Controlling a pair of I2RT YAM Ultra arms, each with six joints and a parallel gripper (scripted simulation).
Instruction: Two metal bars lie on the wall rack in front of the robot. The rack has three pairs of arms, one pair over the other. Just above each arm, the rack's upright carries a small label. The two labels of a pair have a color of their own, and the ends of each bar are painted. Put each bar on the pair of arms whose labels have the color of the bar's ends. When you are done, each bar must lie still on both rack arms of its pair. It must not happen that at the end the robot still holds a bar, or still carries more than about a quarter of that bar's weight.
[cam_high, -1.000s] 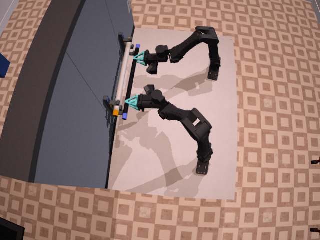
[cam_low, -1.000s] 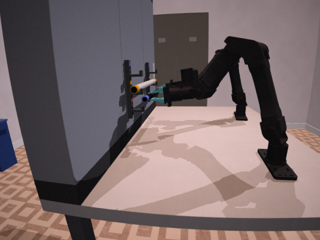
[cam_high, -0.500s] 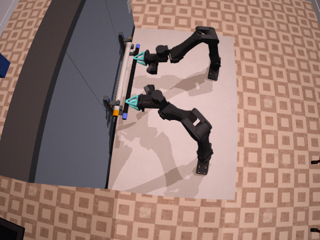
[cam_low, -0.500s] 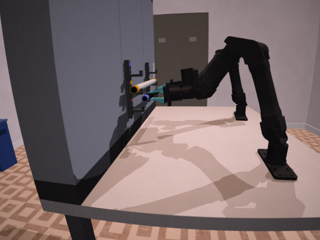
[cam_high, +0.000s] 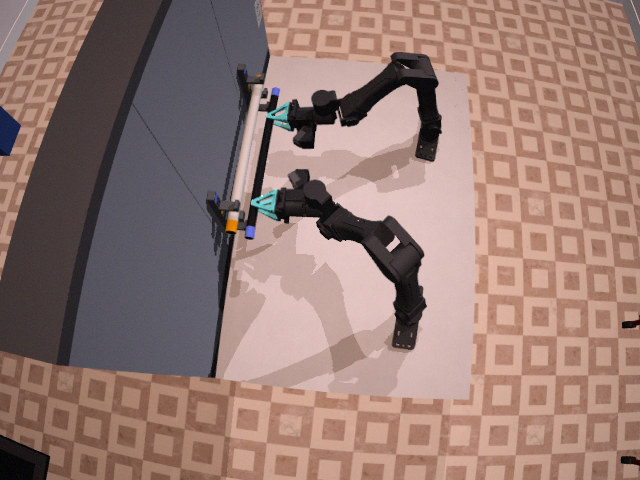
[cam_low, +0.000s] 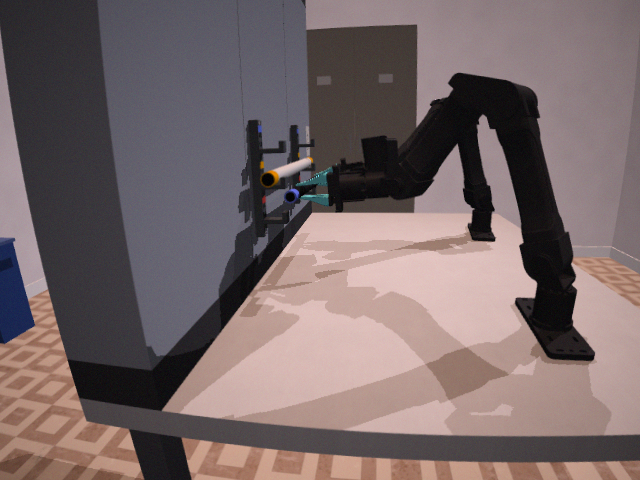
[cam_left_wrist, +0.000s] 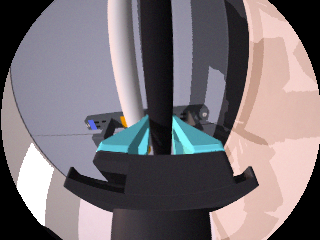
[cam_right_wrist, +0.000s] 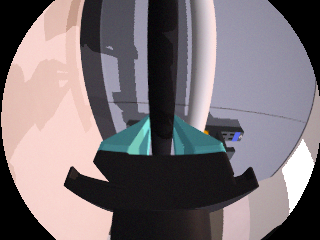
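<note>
Right now the dark metal bar is 140 mm to the left of my right hand and 10 mm behind it. Also, from my right hand: pale metal bar 140 mm to the left, 50 mm above, 30 mm ahead; then tall grey wall panel 240 mm above, 190 mm to the left, 140 mm ahead.
</note>
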